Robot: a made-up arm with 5 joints.
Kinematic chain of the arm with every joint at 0, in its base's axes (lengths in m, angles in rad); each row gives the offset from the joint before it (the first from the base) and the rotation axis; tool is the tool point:
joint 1: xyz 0 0 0.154 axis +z
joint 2: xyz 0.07 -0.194 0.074 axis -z
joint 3: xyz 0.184 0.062 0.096 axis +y
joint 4: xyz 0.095 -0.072 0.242 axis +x
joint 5: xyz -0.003 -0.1 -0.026 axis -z
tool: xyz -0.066 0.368 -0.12
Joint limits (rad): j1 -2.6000..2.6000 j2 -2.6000..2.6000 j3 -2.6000..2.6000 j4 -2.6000..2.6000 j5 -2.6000..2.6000
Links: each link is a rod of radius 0.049 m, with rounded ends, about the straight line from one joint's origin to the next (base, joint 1, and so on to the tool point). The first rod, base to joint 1, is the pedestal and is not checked.
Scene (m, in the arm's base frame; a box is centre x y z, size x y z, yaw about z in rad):
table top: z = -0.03
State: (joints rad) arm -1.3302 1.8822 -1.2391 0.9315 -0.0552
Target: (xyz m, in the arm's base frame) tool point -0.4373 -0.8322 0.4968
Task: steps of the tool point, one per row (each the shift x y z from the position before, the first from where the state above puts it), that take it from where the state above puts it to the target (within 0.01 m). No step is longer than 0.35 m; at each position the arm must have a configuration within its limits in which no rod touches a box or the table.
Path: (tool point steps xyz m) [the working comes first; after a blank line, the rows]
Joints at the target: -0.5846 0.9120 1.2694 -0.7694 -2.6000
Straight joint move there: clear.

1: 0.0020 0.0210 -0.0362
2: 0.0160 0.0580 -0.0422
3: 0.0042 0.1002 -0.0178
4: -0.0454 0.1154 0.0309
5: -0.1164 0.0709 0.0802
6: -0.1655 -0.0408 0.1006
7: -0.1473 -0.1837 0.0697
8: -0.0487 -0.2892 -0.0131
9: 0.0939 -0.2945 -0.1242

